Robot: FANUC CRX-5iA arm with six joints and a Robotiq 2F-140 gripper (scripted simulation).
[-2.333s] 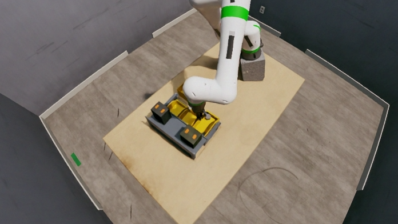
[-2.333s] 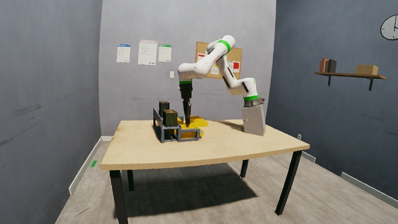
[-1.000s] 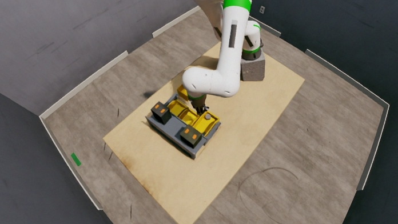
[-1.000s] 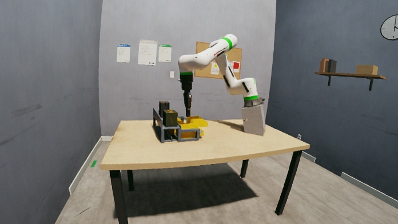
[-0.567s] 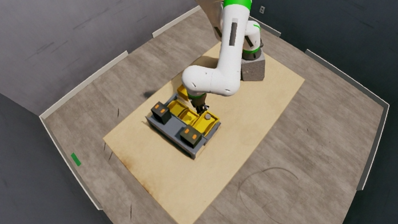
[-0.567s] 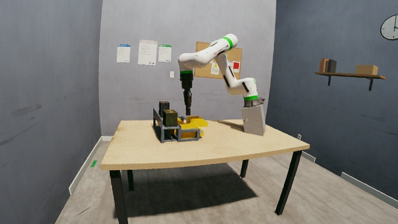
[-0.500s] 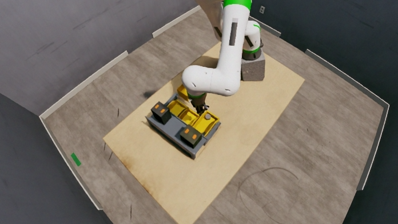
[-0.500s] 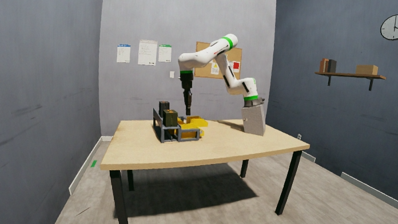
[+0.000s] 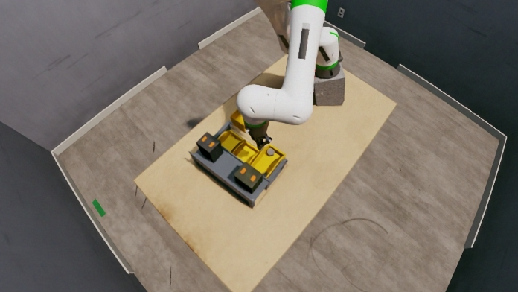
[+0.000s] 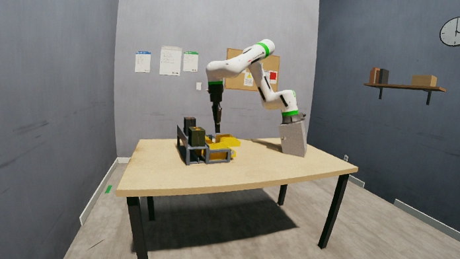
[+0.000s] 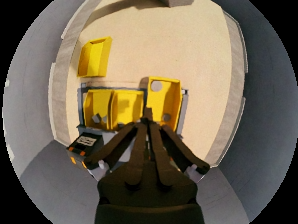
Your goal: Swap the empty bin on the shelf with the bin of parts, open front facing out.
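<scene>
My hand is 16 cm above the grey round part, 6 cm past it and 3 cm to the right of it. Round my hand: grey shelf: 12 cm below, 7 cm to the right, 7 cm ahead.
</scene>
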